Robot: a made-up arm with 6 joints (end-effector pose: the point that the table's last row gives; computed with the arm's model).
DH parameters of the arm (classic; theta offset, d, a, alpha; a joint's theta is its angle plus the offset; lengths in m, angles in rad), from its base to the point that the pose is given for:
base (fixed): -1.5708 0 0.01 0
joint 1: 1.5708 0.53 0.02 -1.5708
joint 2: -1.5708 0 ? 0
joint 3: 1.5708 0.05 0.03 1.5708
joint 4: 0 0.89 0 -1.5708
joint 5: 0 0 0.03 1.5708
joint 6: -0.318 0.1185 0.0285 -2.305
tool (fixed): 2.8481 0.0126 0 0
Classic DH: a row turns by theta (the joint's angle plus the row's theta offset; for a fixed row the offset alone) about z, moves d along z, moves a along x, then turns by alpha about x.
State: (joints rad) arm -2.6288 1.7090 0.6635 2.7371 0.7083 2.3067
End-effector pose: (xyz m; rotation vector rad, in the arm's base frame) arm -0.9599 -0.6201 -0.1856 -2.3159 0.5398 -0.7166
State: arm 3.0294 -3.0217 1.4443 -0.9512 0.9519 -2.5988
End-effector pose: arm 0.9775 -0.0859 0.1876 -0.2220 -2.5742 -0.0950
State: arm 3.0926 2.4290 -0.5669 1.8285 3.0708 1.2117
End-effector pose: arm -1.0288 0.0292 -0.0142 1.4321 -0.1573 -1.8402
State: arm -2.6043 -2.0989 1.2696 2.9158 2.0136 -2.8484
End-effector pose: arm 0.8989 0.4318 0.8443 0.0449 1.0132 -2.7026
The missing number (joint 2, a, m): 0.41
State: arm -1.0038 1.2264 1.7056 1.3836 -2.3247 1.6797
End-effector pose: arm 0.2857 -0.5355 -0.1438 0.5070 1.6201 1.4340
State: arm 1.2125 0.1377 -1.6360 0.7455 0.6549 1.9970
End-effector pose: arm -0.4266 -0.7927 1.0769 2.6513 0.0913 1.0890
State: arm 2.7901 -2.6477 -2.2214 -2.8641 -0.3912 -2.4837
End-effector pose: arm -0.7937 0.1985 0.2651 1.0253 -0.2647 1.3829
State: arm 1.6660 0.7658 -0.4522 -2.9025 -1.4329 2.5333
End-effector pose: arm -0.1269 0.6987 1.6487 0.9269 -2.0174 1.0850
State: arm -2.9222 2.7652 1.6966 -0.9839 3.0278 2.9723
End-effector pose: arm 0.5907 0.0779 -0.0052 -1.4168 1.6638 0.3452
